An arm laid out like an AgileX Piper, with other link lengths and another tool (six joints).
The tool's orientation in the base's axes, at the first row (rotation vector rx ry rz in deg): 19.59 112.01 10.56
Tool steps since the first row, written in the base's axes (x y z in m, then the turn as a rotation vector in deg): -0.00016 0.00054 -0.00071 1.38 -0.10 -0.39; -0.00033 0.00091 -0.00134 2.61 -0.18 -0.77; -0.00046 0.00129 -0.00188 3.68 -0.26 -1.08; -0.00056 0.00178 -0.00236 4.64 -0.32 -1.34; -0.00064 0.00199 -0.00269 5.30 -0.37 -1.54; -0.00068 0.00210 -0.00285 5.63 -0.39 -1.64; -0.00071 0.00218 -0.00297 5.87 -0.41 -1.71; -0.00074 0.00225 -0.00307 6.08 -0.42 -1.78; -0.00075 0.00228 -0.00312 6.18 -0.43 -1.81; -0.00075 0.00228 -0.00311 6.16 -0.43 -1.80; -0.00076 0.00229 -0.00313 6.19 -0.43 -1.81; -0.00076 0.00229 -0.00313 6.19 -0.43 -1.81
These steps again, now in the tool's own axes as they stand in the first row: 0.00085 0.00028 0.00012 -0.20 0.01 1.42; 0.00158 0.00043 0.00020 -0.35 0.01 2.70; 0.00222 0.00062 0.00029 -0.50 0.01 3.81; 0.00284 0.00093 0.00037 -0.64 0.03 4.80; 0.00322 0.00102 0.00043 -0.73 0.02 5.48; 0.00341 0.00107 0.00045 -0.77 0.03 5.83; 0.00355 0.00111 0.00047 -0.80 0.02 6.07; 0.00367 0.00114 0.00048 -0.82 0.03 6.30; 0.00373 0.00116 0.00049 -0.84 0.02 6.40; 0.00372 0.00116 0.00048 -0.84 0.02 6.38; 0.00375 0.00116 0.00048 -0.84 0.02 6.41; 0.00375 0.00116 0.00048 -0.84 0.02 6.41
